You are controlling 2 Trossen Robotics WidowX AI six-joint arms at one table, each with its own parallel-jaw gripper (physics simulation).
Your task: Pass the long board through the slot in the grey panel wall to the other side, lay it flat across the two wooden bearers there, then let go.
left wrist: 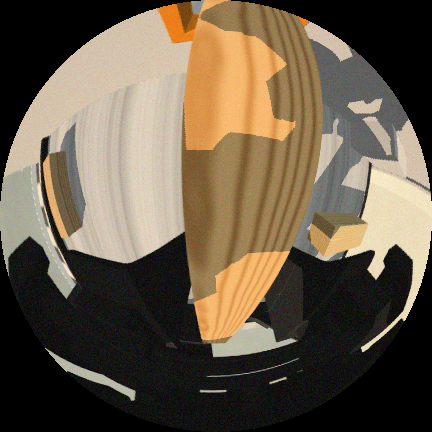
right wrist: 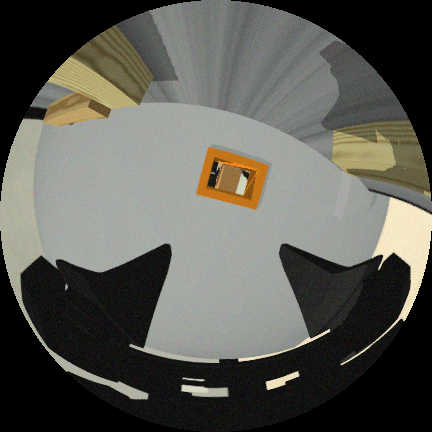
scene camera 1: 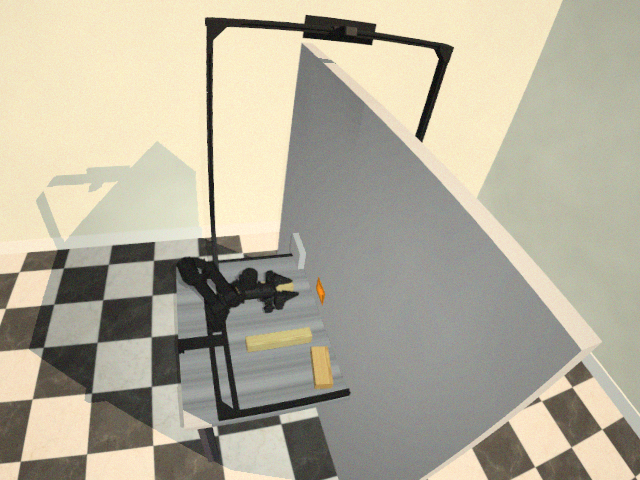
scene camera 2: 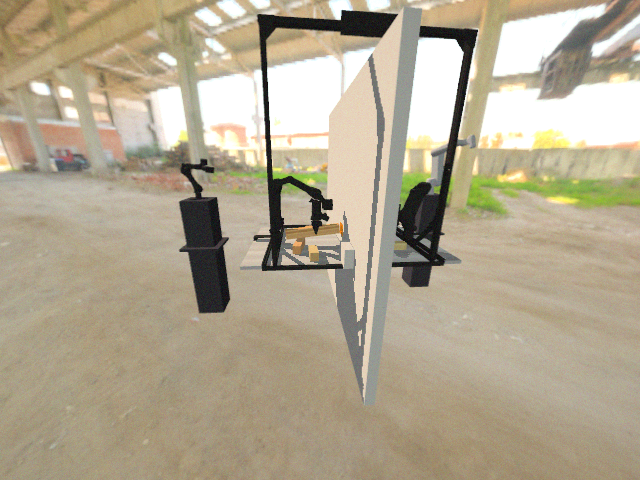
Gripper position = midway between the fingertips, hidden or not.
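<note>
Right gripper (scene camera 1: 295, 287) open, holding nothing; the right wrist view also shows my right gripper (right wrist: 227, 250). My left gripper (left wrist: 224, 232) is visible too. I see an orange-framed slot (right wrist: 257, 171) and a grey panel wall (right wrist: 105, 191), with the wall (left wrist: 148, 53) appearing in the left wrist view as well.
</note>
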